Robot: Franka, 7 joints.
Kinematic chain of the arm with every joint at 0, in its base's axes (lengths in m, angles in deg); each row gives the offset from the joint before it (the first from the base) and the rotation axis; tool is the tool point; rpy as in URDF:
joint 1: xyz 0 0 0.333 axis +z
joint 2: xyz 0 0 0 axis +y
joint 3: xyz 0 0 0.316 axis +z
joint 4: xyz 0.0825 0 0 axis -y
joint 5: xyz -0.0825 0 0.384 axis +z
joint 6: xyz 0 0 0 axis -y
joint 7: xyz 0.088 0 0 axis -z
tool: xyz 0 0 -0.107 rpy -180 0 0
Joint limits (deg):
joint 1: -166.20..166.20
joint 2: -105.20..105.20
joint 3: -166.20..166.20
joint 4: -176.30..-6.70
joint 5: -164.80..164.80
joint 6: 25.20..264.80
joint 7: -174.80..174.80
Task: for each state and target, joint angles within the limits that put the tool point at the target. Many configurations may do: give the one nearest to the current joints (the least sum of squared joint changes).
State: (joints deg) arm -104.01 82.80 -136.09 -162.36 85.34 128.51 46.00
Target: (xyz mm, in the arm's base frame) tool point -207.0 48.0 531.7
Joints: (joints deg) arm -65.17 105.20 -148.38 -172.27 79.95 114.38 46.00
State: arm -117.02 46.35 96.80 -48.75 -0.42 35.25 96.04
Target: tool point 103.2 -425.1 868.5
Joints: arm -123.06 37.55 104.28 -32.01 3.00 48.28 96.04
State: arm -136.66 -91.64 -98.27 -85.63 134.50 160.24 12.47
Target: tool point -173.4 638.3 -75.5
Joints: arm -120.99 -105.20 -117.39 -70.18 132.40 154.05 12.47
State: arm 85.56 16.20 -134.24 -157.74 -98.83 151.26 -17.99
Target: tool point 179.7 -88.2 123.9
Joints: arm 92.70 -7.70 -130.91 -174.24 -98.83 149.54 -17.99
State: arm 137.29 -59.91 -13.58 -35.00 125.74 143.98 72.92
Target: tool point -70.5 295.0 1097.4
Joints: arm 137.93 -14.59 -20.31 -55.02 125.82 145.82 72.92
